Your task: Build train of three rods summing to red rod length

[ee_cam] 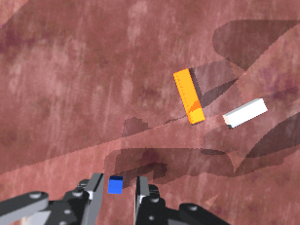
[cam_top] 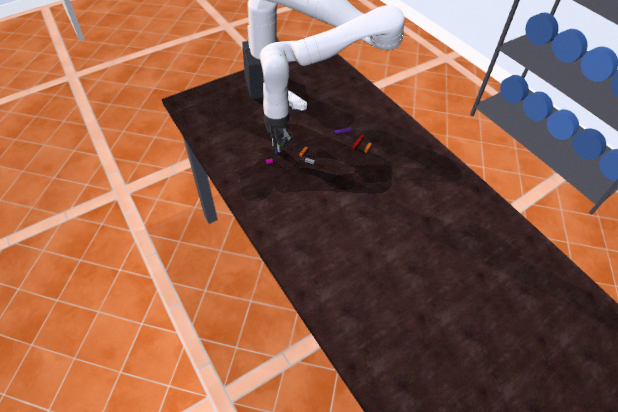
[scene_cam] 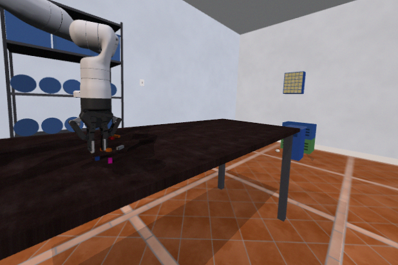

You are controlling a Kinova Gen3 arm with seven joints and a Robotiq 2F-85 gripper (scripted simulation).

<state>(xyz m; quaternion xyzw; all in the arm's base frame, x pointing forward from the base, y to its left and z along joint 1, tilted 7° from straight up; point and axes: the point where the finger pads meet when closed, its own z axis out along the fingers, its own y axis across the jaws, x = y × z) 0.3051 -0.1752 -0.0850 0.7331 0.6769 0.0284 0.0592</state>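
My hand is 40 mm above the blue rod. Also, from my hand: purple rod 230 mm to the left, 60 mm ahead, 40 mm below; then grey rod 90 mm ahead, 50 mm to the left, 40 mm below; then magenta rod 50 mm to the right, 40 mm below, 10 mm ahead.
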